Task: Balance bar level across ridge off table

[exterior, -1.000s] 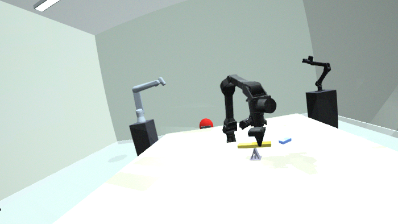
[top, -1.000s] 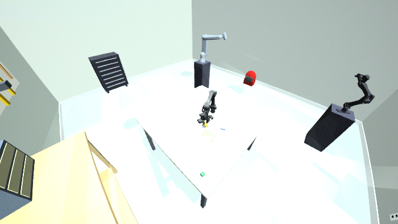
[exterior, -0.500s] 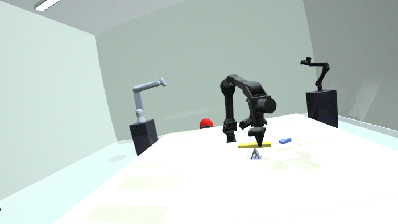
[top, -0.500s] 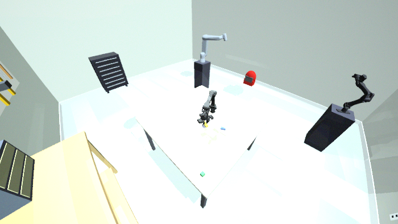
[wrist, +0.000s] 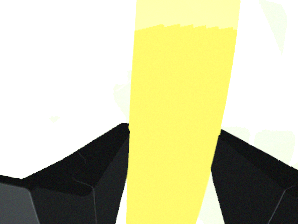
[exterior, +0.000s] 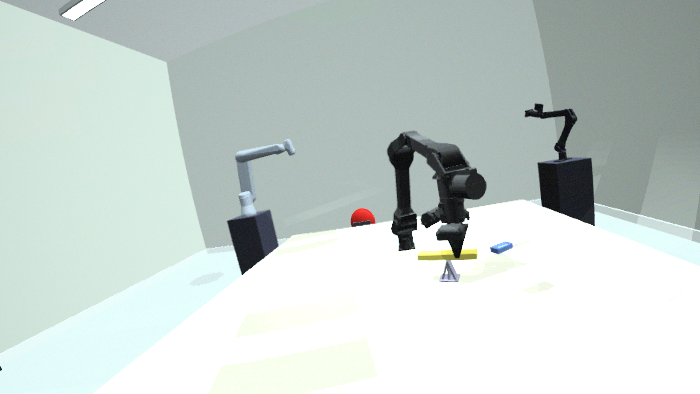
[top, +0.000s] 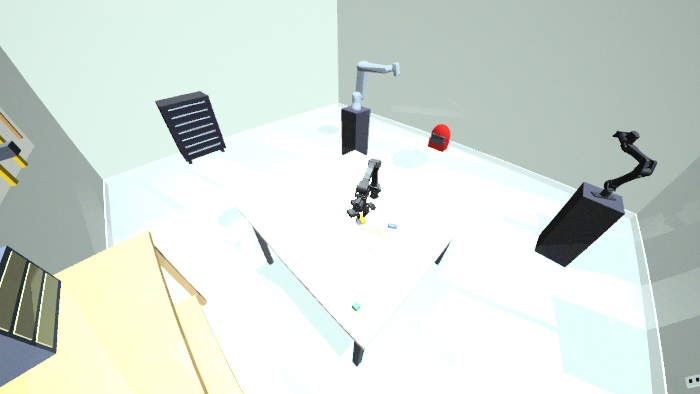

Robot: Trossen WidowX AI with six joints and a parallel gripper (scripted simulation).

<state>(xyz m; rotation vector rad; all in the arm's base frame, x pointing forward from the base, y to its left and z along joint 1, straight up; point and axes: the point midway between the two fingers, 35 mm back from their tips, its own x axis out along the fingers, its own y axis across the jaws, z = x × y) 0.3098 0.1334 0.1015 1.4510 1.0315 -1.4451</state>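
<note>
Right now the yellow bar is 10 mm behind my gripper tip and 30 mm to the right of it. Round my gripper tip: green cube (430 mm ahead, 370 mm to the left, 50 mm below); small blue block (150 mm behind, 170 mm to the left, 60 mm below).
</note>
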